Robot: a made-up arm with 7 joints.
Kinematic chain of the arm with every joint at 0, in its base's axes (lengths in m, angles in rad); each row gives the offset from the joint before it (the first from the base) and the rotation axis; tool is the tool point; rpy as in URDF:
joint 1: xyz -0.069 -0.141 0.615 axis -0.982 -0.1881 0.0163
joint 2: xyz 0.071 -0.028 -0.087 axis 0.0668 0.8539 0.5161
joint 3: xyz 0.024 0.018 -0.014 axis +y
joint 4: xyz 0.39 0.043 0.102 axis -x
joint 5: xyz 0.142 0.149 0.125 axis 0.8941 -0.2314 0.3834
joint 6: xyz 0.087 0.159 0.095 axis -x
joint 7: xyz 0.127 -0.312 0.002 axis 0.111 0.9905 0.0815
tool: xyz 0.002 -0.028 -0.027 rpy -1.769 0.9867 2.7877
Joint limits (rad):
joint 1: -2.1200..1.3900
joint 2: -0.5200..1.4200
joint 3: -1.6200..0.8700
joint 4: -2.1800..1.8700
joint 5: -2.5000..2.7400
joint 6: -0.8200..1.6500
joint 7: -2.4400..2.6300
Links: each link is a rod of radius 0.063 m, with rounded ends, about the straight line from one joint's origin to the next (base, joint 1, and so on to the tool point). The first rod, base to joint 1, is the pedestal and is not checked.
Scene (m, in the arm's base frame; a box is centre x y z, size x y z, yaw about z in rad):
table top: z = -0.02
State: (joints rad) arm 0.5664 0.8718 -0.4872 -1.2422 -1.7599 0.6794 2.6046
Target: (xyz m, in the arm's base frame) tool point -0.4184 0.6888 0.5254
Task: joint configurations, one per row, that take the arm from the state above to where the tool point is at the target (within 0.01 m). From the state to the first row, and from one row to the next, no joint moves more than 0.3 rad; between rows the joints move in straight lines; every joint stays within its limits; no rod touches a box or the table.
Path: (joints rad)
1: 0.7723 0.6239 -0.6993 -1.0713 -1.7550 0.7223 2.5946
2: 0.9782 0.3760 -0.9115 -0.9005 -1.7501 0.7653 2.5845
3: 1.1841 0.1281 -1.1236 -0.7296 -1.7451 0.8082 2.5745
4: 1.3900 -0.1197 -1.3358 -0.5587 -1.7402 0.8511 2.5645

